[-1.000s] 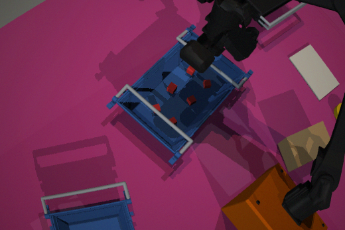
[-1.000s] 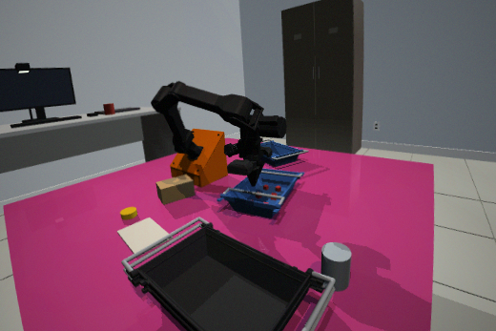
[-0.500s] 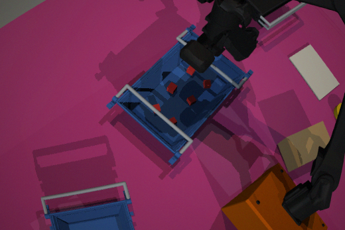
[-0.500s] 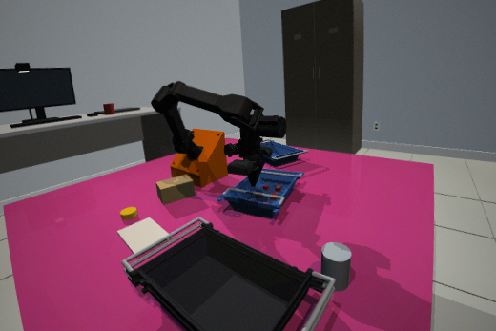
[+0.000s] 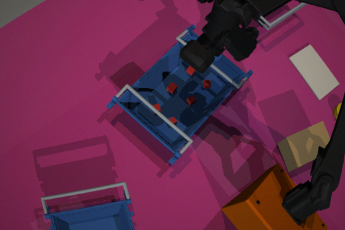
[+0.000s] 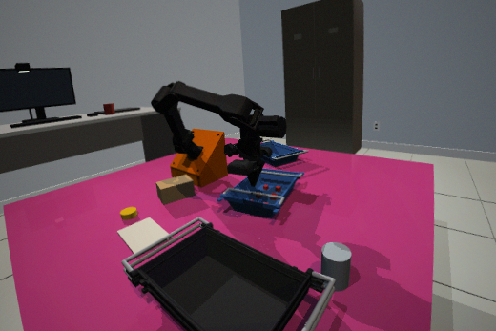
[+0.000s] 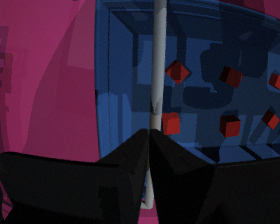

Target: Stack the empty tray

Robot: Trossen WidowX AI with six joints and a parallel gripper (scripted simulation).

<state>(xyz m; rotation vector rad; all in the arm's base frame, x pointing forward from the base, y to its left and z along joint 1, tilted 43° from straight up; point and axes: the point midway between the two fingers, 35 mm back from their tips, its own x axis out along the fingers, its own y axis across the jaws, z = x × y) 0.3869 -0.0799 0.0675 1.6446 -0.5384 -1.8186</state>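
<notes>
The blue tray lies 23 cm behind my gripper tip, 48 cm to the left of it and 5 cm below it. From my gripper tip the other things lie so: white card 19 cm behind, 27 cm to the right, 9 cm below; then grey cylinder 29 cm ahead, 13 cm to the right, 6 cm below; then cardboard box 32 cm behind, 6 cm to the right, 6 cm below.
</notes>
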